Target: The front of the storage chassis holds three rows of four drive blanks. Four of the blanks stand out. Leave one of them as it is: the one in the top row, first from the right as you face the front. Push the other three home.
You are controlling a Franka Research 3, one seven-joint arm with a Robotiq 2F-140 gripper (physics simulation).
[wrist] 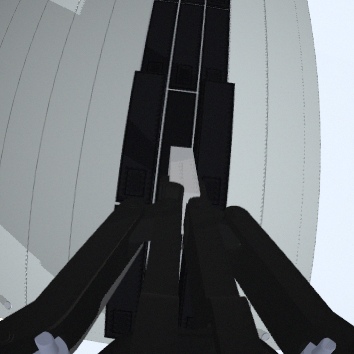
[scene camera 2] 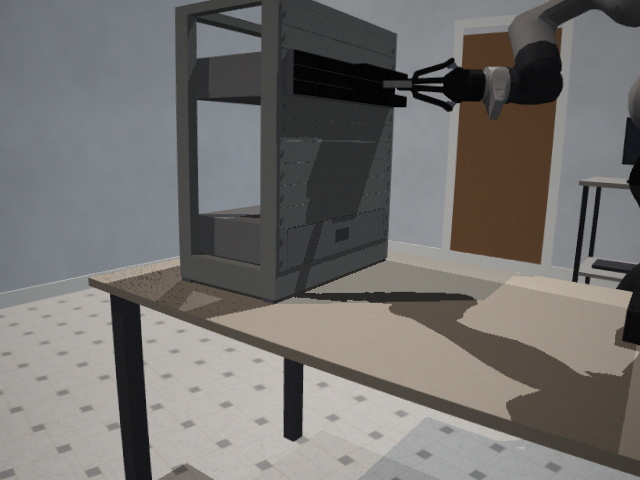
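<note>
The black storage chassis sits high in the grey rack. In its top row, the first blank from the right stands out; fingers mostly hide it in the wrist view. The second from the right also stands out. In the bottom row, the first and second from the right stand out. The middle row lies deeper between them. My gripper is shut and empty, fingertips together in front of the middle row, around the second column from the right. Contact cannot be told.
The grey rack stands on the table, with grey panels above and below the chassis. The arm reaches in from the right. A brown door and a side shelf are behind.
</note>
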